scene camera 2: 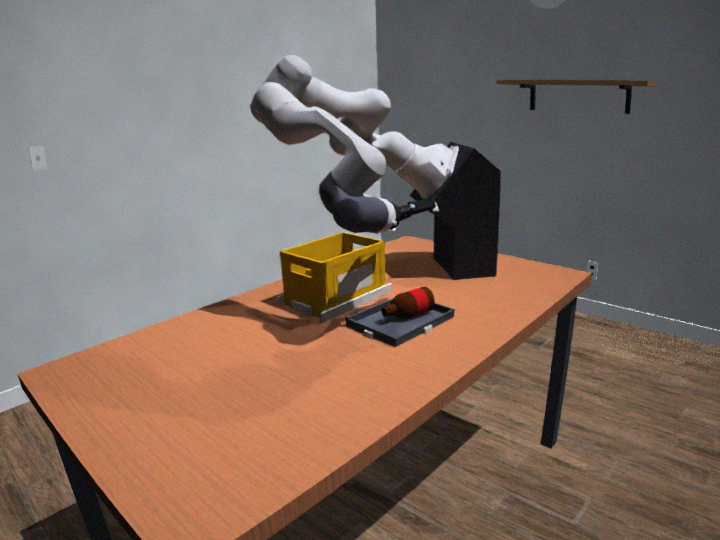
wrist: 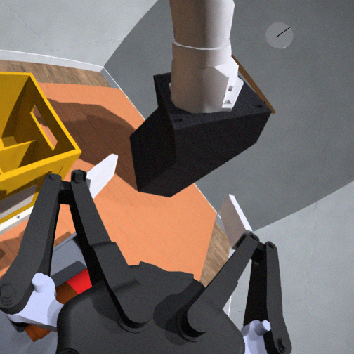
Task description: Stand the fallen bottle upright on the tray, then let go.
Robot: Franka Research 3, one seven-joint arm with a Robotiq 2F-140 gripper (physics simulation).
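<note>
A brown bottle (scene camera 2: pixel 407 305) (wrist: pixel 80 281) with a red label lies on its side on the dark grey tray (scene camera 2: pixel 375 321) (wrist: pixel 73 254). In the scene view its neck points left, and its base lies toward the tray's right end. My gripper (scene camera 2: pixel 426 201) (wrist: pixel 171 184) is wide open and empty. It is high above the table, pointing toward the robot's black pedestal, well clear of the bottle. In the wrist view, the gripper's left linkage and body hide much of the bottle and tray.
A yellow crate (scene camera 2: pixel 303 285) (wrist: pixel 70 154) stands close beside the tray, within a light low border (scene camera 2: pixel 355 302). The black pedestal (scene camera 2: pixel 469 220) (wrist: pixel 200 150) stands at the far end of the wooden table (scene camera 2: pixel 244 372) (wrist: pixel 150 232). A wall shelf (scene camera 2: pixel 575 83) hangs behind.
</note>
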